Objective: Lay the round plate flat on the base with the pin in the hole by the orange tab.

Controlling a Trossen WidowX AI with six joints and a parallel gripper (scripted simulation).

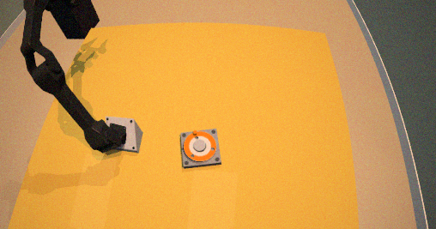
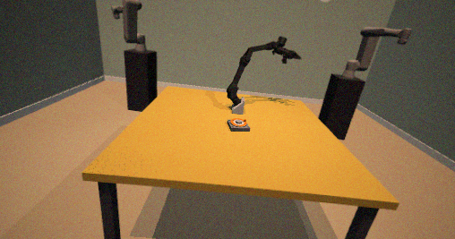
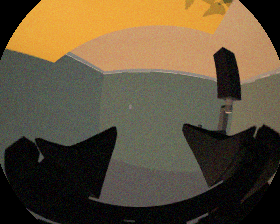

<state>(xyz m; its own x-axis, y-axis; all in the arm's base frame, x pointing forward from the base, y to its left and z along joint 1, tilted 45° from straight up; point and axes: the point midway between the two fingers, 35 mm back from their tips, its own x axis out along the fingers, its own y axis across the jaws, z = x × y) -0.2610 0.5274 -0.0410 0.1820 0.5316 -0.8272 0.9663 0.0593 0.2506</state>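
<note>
My gripper tip is 510 mm short of the square grey base, 410 mm to the left of it and 400 mm above it.
</note>
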